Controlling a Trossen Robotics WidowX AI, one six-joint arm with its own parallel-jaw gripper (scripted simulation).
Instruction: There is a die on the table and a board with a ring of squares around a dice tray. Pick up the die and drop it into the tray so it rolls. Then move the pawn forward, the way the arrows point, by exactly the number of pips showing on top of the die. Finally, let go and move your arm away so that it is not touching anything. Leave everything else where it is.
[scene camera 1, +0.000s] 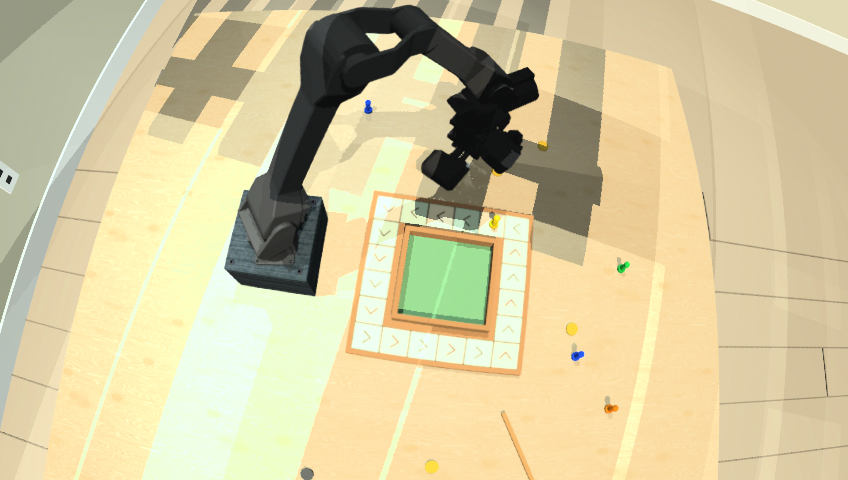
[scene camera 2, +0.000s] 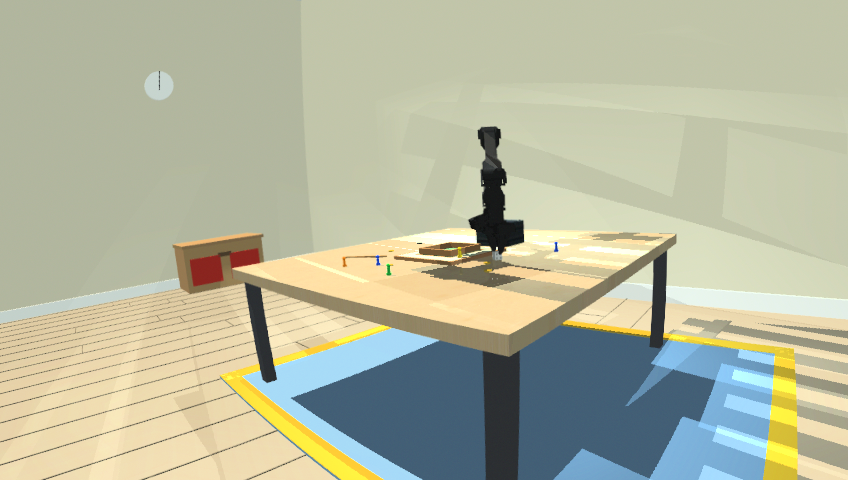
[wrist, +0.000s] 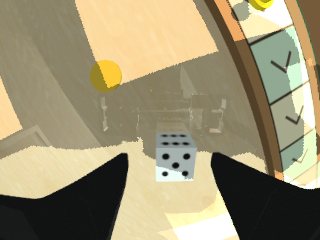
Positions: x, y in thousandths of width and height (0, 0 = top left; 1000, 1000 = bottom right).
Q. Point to a yellow disc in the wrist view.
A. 330, 319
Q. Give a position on a white die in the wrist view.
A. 552, 640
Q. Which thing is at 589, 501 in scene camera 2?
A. My gripper.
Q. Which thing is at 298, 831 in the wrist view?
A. My gripper.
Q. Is my gripper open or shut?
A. Open.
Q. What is my gripper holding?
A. Nothing.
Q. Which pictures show my gripper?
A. Scene camera 1, scene camera 2 and the wrist view: all of them.
